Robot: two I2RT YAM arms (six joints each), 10 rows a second.
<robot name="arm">
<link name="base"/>
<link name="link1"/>
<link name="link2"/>
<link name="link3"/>
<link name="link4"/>
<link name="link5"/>
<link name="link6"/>
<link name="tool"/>
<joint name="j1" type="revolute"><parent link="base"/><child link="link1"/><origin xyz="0 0 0.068" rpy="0 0 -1.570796"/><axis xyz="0 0 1"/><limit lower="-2.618" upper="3.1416"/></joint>
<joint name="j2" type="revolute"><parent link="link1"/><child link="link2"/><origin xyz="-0.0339 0.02 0.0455" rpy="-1.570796 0 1.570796"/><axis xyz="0 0 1"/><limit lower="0" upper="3.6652"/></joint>
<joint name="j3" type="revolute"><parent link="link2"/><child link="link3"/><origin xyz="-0.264 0 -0.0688" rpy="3.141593 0 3.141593"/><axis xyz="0 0 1"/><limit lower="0" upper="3.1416"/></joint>
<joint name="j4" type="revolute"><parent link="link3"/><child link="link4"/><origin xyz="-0.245 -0.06 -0.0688"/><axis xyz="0 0 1"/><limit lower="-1.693" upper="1.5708"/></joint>
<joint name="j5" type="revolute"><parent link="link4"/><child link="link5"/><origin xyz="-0.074 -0.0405 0.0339" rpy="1.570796 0 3.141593"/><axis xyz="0 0 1"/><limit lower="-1.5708" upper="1.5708"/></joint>
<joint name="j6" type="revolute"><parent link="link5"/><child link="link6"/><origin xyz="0.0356 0 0.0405" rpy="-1.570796 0 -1.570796"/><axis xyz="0 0 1"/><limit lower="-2.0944" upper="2.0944"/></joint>
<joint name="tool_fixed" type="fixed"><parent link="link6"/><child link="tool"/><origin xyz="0 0 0" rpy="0 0 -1.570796"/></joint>
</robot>
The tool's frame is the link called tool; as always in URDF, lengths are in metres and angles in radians.
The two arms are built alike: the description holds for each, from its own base.
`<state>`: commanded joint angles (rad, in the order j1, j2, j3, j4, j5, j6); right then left.
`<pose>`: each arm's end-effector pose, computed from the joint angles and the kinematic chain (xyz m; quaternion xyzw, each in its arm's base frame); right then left.
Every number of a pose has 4 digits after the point. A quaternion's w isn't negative.
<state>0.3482 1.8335 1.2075 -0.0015 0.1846 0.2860 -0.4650 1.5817 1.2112 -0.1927 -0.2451 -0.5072</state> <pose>0.3881 0.1339 0.2095 0.0143 0.8879 0.0631 0.4555 0.3299 -0.1558 0.2868 -0.0773 0.8677 -0.1292 0.4736</pose>
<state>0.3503 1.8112 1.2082 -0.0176 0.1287 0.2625 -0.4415 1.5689 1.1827 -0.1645 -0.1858 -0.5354</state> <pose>0.3844 0.1356 0.2168 -0.0096 0.8878 0.0832 0.4525 0.3300 -0.1487 0.2838 -0.0860 0.8659 -0.1566 0.4673</pose>
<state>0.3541 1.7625 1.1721 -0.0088 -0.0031 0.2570 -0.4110 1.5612 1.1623 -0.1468 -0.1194 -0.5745</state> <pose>0.3730 0.1380 0.2243 -0.0436 0.8832 0.1418 0.4449 0.3317 -0.1399 0.2809 -0.1002 0.8647 -0.1858 0.4559</pose>
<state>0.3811 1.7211 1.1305 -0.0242 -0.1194 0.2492 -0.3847 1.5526 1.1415 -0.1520 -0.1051 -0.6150</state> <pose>0.3565 0.1474 0.2249 -0.0858 0.8826 0.1927 0.4201 0.3316 -0.1302 0.2761 -0.1257 0.8658 -0.1907 0.4452</pose>
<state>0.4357 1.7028 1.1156 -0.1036 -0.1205 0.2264 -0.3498 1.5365 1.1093 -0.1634 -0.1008 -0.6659</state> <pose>0.3393 0.1627 0.2197 -0.1198 0.8955 0.1897 0.3844 0.3297 -0.1165 0.2695 -0.1621 0.8665 -0.1898 0.4324</pose>
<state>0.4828 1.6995 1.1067 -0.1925 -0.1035 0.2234 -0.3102 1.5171 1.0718 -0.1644 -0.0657 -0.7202</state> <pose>0.3242 0.1741 0.2108 -0.1390 0.9123 0.1770 0.3421 0.3269 -0.1023 0.2630 -0.1953 0.8646 -0.2023 0.4164</pose>
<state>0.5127 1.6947 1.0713 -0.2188 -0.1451 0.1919 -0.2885 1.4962 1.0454 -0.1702 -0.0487 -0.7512</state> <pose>0.3106 0.1807 0.1997 -0.1743 0.9158 0.1862 0.3102 0.3227 -0.0940 0.2603 -0.2147 0.8628 -0.2083 0.4075</pose>
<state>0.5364 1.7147 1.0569 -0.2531 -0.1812 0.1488 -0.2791 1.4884 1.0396 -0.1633 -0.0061 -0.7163</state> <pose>0.3021 0.1871 0.1863 -0.2102 0.9189 0.1890 0.2752 0.3218 -0.0920 0.2614 -0.1938 0.8659 -0.2178 0.4065</pose>
